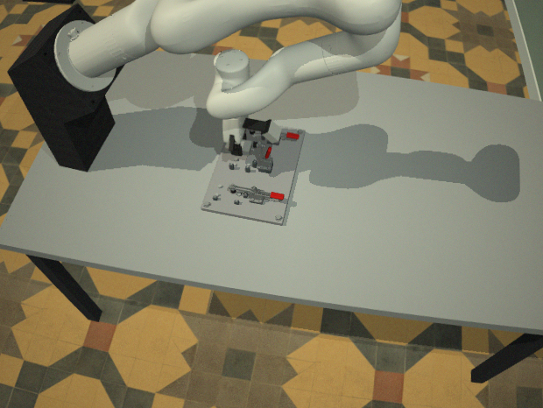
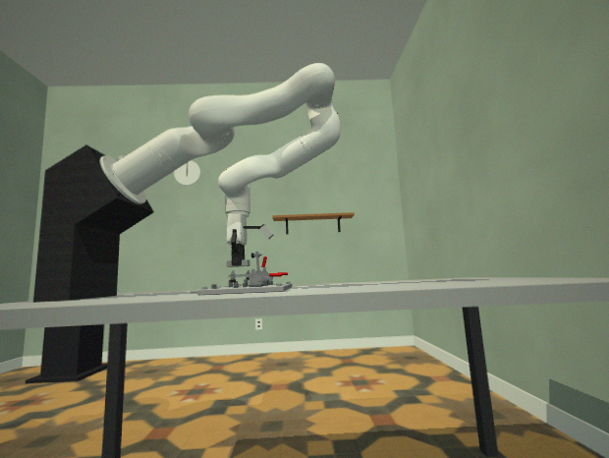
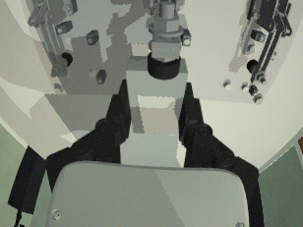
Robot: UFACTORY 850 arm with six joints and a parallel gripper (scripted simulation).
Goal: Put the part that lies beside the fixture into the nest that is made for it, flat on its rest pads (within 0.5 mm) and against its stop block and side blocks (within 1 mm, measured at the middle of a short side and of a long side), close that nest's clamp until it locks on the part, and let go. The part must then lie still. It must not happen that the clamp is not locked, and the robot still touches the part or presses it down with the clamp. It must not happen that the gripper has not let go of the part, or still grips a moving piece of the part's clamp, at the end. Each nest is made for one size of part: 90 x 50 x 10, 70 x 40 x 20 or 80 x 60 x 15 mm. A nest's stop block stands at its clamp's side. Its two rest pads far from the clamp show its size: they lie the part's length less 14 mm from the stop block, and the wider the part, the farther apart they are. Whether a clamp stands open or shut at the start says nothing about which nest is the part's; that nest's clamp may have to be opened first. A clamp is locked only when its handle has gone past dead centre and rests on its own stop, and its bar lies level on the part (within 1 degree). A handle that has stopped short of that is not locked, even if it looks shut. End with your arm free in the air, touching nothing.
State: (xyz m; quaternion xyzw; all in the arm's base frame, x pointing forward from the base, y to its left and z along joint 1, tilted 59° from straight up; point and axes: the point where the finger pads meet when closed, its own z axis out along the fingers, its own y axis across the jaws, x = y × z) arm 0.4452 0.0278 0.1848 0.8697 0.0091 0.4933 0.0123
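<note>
My hand is 10 mm above the grey block part. From my hand the other things lie so: grey fixture plate (50 mm ahead, 90 mm below).
</note>
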